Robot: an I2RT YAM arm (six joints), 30 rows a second.
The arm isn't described. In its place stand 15 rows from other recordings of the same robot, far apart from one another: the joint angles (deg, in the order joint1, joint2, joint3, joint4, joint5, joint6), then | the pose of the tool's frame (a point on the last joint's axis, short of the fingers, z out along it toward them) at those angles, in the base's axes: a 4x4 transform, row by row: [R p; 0 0 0 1], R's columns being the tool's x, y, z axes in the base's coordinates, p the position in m.
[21.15 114.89 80.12 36.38 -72.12 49.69] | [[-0.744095 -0.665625 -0.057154 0.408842], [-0.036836 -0.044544 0.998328 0.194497], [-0.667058 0.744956 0.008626 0.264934], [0 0 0 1]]
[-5.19 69.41 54.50 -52.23 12.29 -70.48] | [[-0.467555 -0.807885 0.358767 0.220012], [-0.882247 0.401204 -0.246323 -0.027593], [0.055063 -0.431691 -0.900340 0.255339], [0 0 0 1]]
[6.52 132.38 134.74 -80.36 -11.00 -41.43] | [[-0.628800 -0.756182 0.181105 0.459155], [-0.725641 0.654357 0.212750 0.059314], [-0.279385 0.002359 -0.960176 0.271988], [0 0 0 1]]
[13.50 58.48 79.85 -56.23 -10.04 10.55] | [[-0.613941 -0.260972 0.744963 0.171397], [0.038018 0.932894 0.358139 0.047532], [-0.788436 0.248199 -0.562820 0.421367], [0 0 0 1]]
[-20.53 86.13 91.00 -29.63 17.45 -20.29] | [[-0.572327 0.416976 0.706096 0.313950], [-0.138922 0.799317 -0.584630 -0.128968], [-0.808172 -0.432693 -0.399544 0.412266], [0 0 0 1]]
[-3.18 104.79 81.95 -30.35 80.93 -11.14] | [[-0.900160 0.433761 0.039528 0.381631], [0.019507 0.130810 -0.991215 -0.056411], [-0.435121 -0.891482 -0.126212 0.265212], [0 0 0 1]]
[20.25 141.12 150.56 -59.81 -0.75 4.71] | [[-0.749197 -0.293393 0.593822 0.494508], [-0.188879 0.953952 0.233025 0.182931], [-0.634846 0.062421 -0.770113 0.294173], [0 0 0 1]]
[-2.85 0.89 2.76 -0.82 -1.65 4.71] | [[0.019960 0.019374 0.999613 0.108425], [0.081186 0.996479 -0.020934 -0.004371], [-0.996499 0.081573 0.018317 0.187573], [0 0 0 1]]
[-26.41 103.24 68.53 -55.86 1.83 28.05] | [[-0.581473 0.813238 -0.023109 0.281566], [0.813542 0.581003 -0.024179 -0.141101], [-0.006236 -0.032860 -0.999441 0.170722], [0 0 0 1]]
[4.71 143.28 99.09 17.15 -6.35 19.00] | [[-0.486926 -0.022485 0.873154 0.544364], [0.284549 0.941049 0.182916 0.048802], [-0.825793 0.337522 -0.451823 0.093870], [0 0 0 1]]
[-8.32 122.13 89.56 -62.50 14.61 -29.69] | [[-0.914641 -0.385697 -0.121115 0.384193], [-0.350632 0.905974 -0.237209 -0.065260], [0.201218 -0.174495 -0.963879 0.147717], [0 0 0 1]]
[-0.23 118.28 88.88 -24.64 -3.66 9.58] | [[-0.803704 0.101695 0.586274 0.452301], [0.169313 0.983643 0.061483 0.000457], [-0.570432 0.148678 -0.807776 0.189339], [0 0 0 1]]
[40.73 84.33 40.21 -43.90 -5.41 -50.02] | [[0.013045 -0.999286 -0.035453 0.161000], [-0.995449 -0.016326 0.093890 0.143059], [-0.094402 0.034067 -0.994951 0.139347], [0 0 0 1]]
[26.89 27.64 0.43 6.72 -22.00 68.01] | [[-0.795935 0.015273 0.605189 0.111416], [0.560331 0.397013 0.726918 0.071453], [-0.229166 0.917686 -0.324555 0.139851], [0 0 0 1]]
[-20.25 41.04 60.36 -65.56 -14.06 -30.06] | [[-0.675681 -0.185263 0.713535 0.103656], [-0.268640 0.963231 -0.004294 -0.029022], [-0.686504 -0.194586 -0.700606 0.346130], [0 0 0 1]]
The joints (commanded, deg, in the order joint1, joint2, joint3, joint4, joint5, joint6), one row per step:
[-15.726 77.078 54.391 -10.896 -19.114 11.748]
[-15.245 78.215 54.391 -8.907 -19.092 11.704]
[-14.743 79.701 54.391 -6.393 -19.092 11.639]
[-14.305 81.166 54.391 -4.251 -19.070 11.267]
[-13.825 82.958 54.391 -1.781 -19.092 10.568]
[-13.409 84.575 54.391 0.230 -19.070 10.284]
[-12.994 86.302 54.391 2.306 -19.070 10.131]
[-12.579 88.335 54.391 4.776 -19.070 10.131]
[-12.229 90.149 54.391 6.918 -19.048 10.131]
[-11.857 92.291 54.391 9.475 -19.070 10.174]
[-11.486 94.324 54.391 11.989 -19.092 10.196]
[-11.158 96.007 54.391 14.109 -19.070 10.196]
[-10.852 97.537 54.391 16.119 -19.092 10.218]
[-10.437 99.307 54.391 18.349 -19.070 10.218]
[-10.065 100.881 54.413 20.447 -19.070 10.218]
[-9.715 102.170 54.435 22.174 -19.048 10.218]
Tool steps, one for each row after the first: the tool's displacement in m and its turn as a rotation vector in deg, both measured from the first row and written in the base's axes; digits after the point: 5 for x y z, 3 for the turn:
[0.00556 0.00108 -0.00248 -0.276 -0.822 0.485]
[0.01246 0.00203 -0.00596 -0.599 -1.822 1.020]
[0.01874 0.00287 -0.01006 -1.097 -2.516 1.626]
[0.02602 0.00383 -0.01547 -1.850 -3.257 2.472]
[0.03219 0.00477 -0.02088 -2.194 -3.674 3.007]
[0.03850 0.00577 -0.02694 -2.402 -4.038 3.494]
[0.04562 0.00668 -0.03424 -2.497 -4.470 3.903]
[0.05165 0.00750 -0.04104 -2.576 -4.792 4.230]
[0.05846 0.00840 -0.04924 -2.614 -5.201 4.594]
[0.06470 0.00949 -0.05709 -2.683 -5.677 4.967]
[0.06969 0.01060 -0.06366 -2.782 -6.106 5.271]
[0.07412 0.01176 -0.06960 -2.849 -6.580 5.579]
[0.07898 0.01358 -0.07676 -2.944 -7.036 5.968]
[0.08326 0.01529 -0.08290 -3.046 -7.577 6.332]
[0.08668 0.01704 -0.08798 -3.138 -8.033 6.656]

